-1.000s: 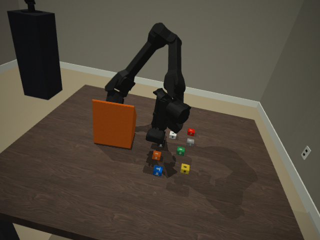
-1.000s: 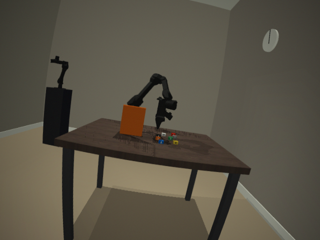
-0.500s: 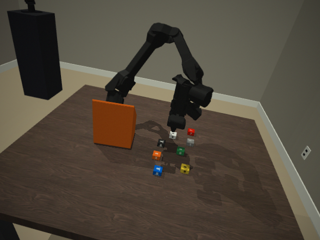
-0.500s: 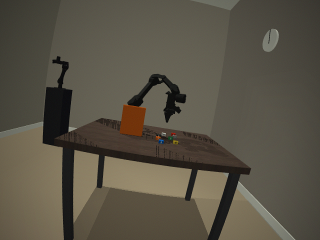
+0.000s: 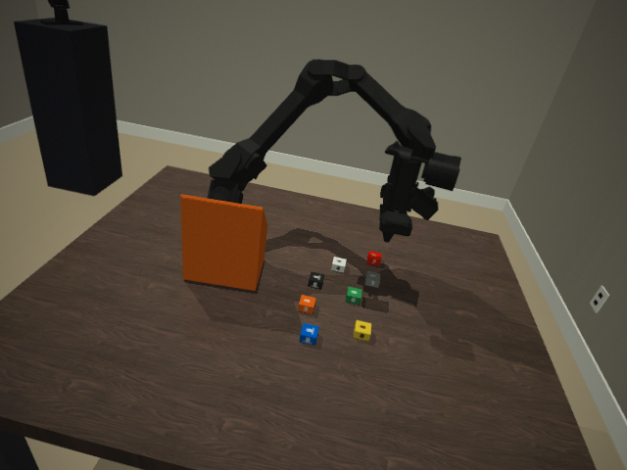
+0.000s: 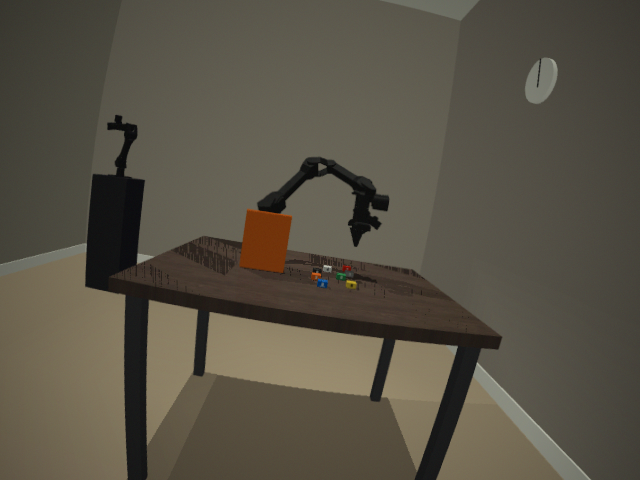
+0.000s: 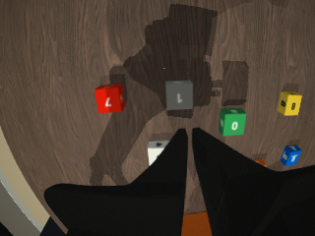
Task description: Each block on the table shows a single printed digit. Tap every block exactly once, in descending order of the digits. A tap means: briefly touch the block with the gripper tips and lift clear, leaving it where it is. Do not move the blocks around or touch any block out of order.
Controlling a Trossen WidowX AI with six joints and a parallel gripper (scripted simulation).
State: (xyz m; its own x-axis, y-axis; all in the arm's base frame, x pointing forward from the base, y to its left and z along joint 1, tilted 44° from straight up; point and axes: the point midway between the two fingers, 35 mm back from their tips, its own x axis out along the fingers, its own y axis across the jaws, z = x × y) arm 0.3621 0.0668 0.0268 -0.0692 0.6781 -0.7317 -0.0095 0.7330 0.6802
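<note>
My gripper tip is now 110 mm above the grey block and 10 mm past it. From my gripper tip the other things lie so: green block: 110 mm below, 80 mm to the right, 50 mm behind; white block: 110 mm below, 90 mm behind, 30 mm to the left; red block: 110 mm below, 90 mm to the left, 10 mm behind.
</note>
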